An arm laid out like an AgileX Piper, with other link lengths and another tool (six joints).
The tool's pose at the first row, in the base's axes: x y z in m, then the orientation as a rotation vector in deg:
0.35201, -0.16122, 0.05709, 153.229, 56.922, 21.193
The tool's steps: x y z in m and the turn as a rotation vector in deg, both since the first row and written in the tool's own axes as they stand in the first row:
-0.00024, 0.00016, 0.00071, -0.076, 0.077, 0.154
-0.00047, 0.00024, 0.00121, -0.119, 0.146, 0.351
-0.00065, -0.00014, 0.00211, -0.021, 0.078, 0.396
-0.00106, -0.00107, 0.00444, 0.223, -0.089, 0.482
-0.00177, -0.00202, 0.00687, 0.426, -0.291, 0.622
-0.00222, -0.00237, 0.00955, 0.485, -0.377, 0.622
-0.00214, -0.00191, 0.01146, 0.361, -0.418, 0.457
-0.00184, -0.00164, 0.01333, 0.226, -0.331, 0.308
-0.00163, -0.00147, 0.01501, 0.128, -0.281, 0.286
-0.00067, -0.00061, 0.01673, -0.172, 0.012, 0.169
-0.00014, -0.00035, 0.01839, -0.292, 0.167, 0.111
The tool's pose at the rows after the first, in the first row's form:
0.35216, -0.16161, 0.05645, 153.258, 56.710, 21.361
0.35220, -0.16190, 0.05597, 153.341, 56.454, 21.513
0.35214, -0.16188, 0.05498, 153.450, 56.419, 21.390
0.35204, -0.16184, 0.05244, 153.706, 56.367, 21.080
0.35174, -0.16199, 0.04976, 153.954, 56.216, 20.749
0.35207, -0.16245, 0.04708, 153.999, 56.217, 20.607
0.35303, -0.16303, 0.04546, 153.788, 56.366, 20.567
0.35402, -0.16332, 0.04385, 153.587, 56.526, 20.711
0.35482, -0.16357, 0.04237, 153.491, 56.525, 20.814
0.35660, -0.16383, 0.04119, 153.177, 56.629, 21.313
0.35768, -0.16393, 0.03980, 153.047, 56.696, 21.561

